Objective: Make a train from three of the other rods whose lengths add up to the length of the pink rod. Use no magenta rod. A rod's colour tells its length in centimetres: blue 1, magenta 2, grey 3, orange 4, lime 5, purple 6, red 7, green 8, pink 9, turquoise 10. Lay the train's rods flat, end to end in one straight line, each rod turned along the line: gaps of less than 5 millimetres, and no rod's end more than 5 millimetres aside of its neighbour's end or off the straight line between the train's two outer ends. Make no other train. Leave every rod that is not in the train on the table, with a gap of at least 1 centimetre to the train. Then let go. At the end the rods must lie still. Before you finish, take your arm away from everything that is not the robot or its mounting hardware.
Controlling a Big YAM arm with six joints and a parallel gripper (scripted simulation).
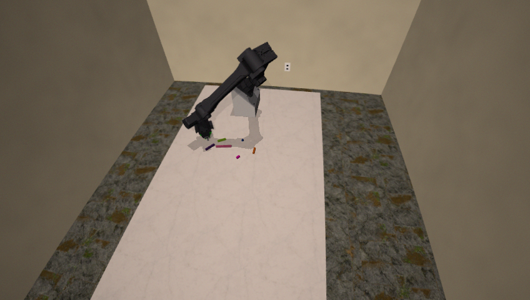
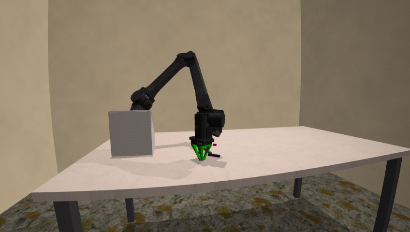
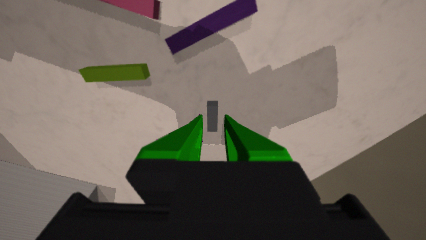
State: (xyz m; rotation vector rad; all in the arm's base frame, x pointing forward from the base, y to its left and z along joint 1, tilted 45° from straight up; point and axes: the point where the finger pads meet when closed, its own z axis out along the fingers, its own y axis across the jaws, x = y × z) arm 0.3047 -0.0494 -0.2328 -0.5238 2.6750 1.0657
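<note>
Now: the grey rod 1 cm below my hand. Round my hand: pink rod 6 cm ahead, 11 cm to the left, 1 cm below; then purple rod 7 cm ahead, 3 cm to the left, 1 cm below; then lime rod 1 cm ahead, 9 cm to the left, 1 cm below.
</note>
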